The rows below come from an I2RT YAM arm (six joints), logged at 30 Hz.
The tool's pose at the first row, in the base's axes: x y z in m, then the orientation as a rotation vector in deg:
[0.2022, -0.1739, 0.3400, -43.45, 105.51, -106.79]
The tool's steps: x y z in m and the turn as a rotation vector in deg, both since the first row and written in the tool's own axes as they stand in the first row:
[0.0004, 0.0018, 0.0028, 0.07, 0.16, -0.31]
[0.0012, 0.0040, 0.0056, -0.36, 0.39, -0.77]
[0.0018, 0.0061, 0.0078, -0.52, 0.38, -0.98]
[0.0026, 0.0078, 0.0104, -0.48, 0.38, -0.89]
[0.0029, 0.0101, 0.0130, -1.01, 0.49, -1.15]
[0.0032, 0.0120, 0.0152, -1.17, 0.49, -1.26]
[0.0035, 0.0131, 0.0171, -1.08, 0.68, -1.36]
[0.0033, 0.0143, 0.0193, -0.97, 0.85, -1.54]
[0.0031, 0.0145, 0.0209, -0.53, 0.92, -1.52]
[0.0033, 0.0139, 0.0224, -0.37, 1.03, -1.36]
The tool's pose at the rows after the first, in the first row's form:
[0.2035, -0.1764, 0.3382, -43.63, 105.52, -107.15]
[0.2045, -0.1792, 0.3360, -44.08, 106.09, -107.26]
[0.2053, -0.1813, 0.3339, -44.36, 106.25, -107.26]
[0.2062, -0.1839, 0.3323, -44.25, 106.21, -107.23]
[0.2074, -0.1862, 0.3299, -44.62, 106.83, -107.05]
[0.2084, -0.1882, 0.3280, -44.79, 106.99, -106.99]
[0.2093, -0.1899, 0.3269, -44.72, 107.01, -107.26]
[0.2107, -0.1915, 0.3257, -44.74, 106.99, -107.58]
[0.2119, -0.1926, 0.3254, -44.51, 106.56, -107.97]
[0.2127, -0.1939, 0.3260, -44.19, 106.46, -108.07]

